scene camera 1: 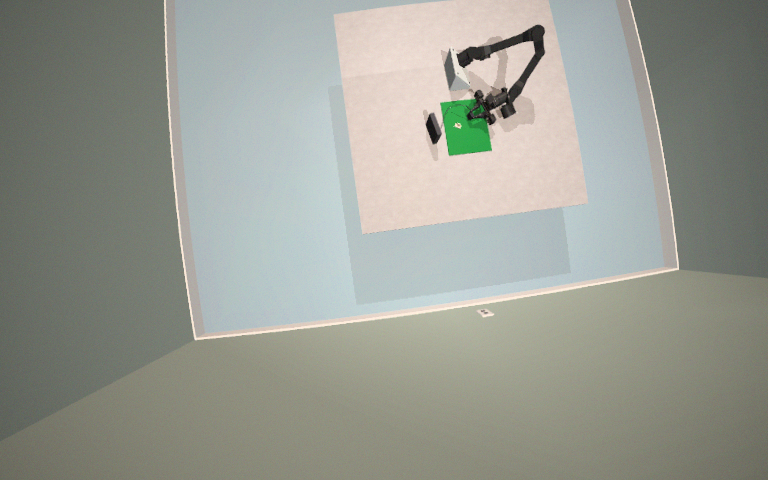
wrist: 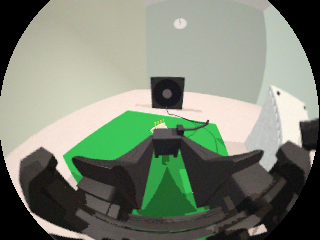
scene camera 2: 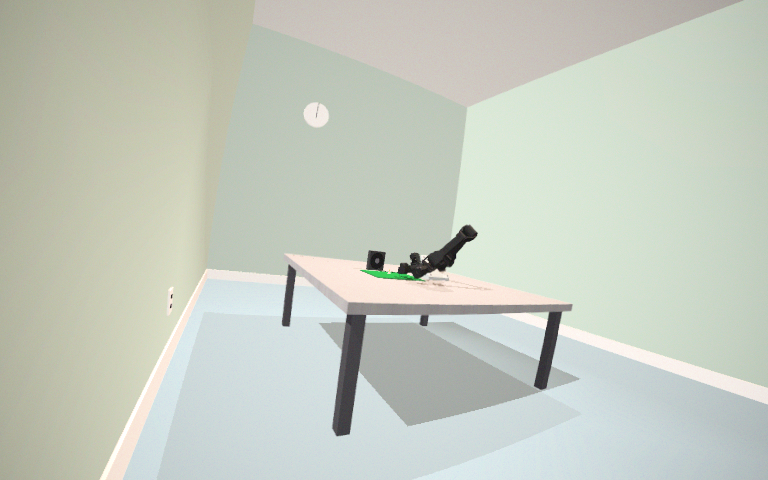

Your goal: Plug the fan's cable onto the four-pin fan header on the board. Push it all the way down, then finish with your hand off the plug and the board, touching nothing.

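Note:
You'd see my gripper (wrist: 166, 138) here, along with a dark plug (wrist: 166, 141) and a black fan (wrist: 167, 91). There's a green board (scene camera 1: 473, 136) as well.

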